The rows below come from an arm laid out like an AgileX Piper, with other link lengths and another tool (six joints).
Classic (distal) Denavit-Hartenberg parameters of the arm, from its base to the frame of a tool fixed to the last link. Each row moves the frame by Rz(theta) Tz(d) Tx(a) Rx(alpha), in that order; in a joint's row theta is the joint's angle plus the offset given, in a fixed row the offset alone. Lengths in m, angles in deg.
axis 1: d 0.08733; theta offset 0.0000; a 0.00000; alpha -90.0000
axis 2: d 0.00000; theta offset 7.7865; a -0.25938; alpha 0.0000
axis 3: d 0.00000; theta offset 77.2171; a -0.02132; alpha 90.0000
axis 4: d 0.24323; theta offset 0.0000; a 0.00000; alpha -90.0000
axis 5: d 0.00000; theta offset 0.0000; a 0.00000; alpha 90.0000
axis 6: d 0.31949; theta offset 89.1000; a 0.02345; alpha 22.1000
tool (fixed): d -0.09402; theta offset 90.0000; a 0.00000; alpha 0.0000
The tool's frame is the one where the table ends.
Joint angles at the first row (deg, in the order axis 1, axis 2, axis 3, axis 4, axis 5, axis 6):
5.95 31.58 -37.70 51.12 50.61 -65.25
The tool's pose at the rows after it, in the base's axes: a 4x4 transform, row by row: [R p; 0 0 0 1], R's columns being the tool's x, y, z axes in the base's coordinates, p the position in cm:
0.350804 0.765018 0.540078 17.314; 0.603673 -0.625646 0.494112 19.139; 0.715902 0.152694 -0.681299 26.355; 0 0 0 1
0.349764 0.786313 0.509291 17.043; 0.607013 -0.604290 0.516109 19.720; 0.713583 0.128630 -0.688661 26.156; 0 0 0 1
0.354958 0.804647 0.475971 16.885; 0.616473 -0.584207 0.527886 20.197; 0.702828 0.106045 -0.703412 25.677; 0 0 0 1
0.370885 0.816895 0.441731 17.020; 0.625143 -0.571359 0.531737 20.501; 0.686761 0.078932 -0.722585 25.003; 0 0 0 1
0.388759 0.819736 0.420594 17.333; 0.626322 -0.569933 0.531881 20.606; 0.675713 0.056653 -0.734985 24.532; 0 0 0 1
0.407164 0.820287 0.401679 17.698; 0.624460 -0.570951 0.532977 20.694; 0.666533 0.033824 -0.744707 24.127; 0 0 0 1
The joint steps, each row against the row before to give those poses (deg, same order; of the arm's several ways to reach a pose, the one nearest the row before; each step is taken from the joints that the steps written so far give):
0.28 1.49 0.00 1.11 0.15 0.00
1.31 1.06 0.00 0.76 0.32 0.00
1.22 1.28 0.00 0.07 0.37 0.24
0.50 1.71 0.00 0.03 0.54 0.14
0.05 1.36 0.00 0.10 0.16 0.19
-0.01 1.35 0.00 0.24 0.01 0.18

